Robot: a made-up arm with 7 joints. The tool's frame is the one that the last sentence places.
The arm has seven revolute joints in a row. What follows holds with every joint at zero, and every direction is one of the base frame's. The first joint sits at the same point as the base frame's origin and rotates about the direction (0, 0.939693, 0.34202). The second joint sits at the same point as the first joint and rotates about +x. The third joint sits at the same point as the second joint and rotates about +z. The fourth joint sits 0.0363 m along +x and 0.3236 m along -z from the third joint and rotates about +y. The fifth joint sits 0.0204 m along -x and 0.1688 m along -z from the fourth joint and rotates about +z. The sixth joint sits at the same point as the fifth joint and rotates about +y. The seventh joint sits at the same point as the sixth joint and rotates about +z. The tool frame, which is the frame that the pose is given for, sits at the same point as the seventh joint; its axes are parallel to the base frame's.
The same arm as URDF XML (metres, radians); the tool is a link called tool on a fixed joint. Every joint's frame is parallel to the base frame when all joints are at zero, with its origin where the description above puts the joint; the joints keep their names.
<robot name="arm">
  <link name="base"/>
  <link name="link1"/>
  <link name="link2"/>
  <link name="link3"/>
  <link name="link4"/>
  <link name="link5"/>
  <link name="link6"/>
  <link name="link7"/>
  <link name="tool"/>
  <joint name="joint 1" type="continuous">
    <parent link="base"/>
    <child link="link1"/>
    <origin xyz="0 0 0"/>
    <axis xyz="0 0.9397 0.342"/>
  </joint>
  <joint name="joint 2" type="continuous">
    <parent link="link1"/>
    <child link="link2"/>
    <origin xyz="0 0 0"/>
    <axis xyz="1 0 0"/>
  </joint>
  <joint name="joint 3" type="continuous">
    <parent link="link2"/>
    <child link="link3"/>
    <origin xyz="0 0 0"/>
    <axis xyz="0 0 1"/>
  </joint>
  <joint name="joint 4" type="continuous">
    <parent link="link3"/>
    <child link="link4"/>
    <origin xyz="0.0363 0 -0.3236"/>
    <axis xyz="0 1 0"/>
  </joint>
  <joint name="joint 5" type="continuous">
    <parent link="link4"/>
    <child link="link5"/>
    <origin xyz="-0.0204 0 -0.1688"/>
    <axis xyz="0 0 1"/>
  </joint>
  <joint name="joint 6" type="continuous">
    <parent link="link5"/>
    <child link="link6"/>
    <origin xyz="0 0 0"/>
    <axis xyz="0 1 0"/>
  </joint>
  <joint name="joint 7" type="continuous">
    <parent link="link6"/>
    <child link="link7"/>
    <origin xyz="0 0 0"/>
    <axis xyz="0 0 1"/>
  </joint>
  <joint name="tool_fixed" type="fixed">
    <parent link="link7"/>
    <child link="tool"/>
    <origin xyz="0 0 0"/>
  </joint>
</robot>

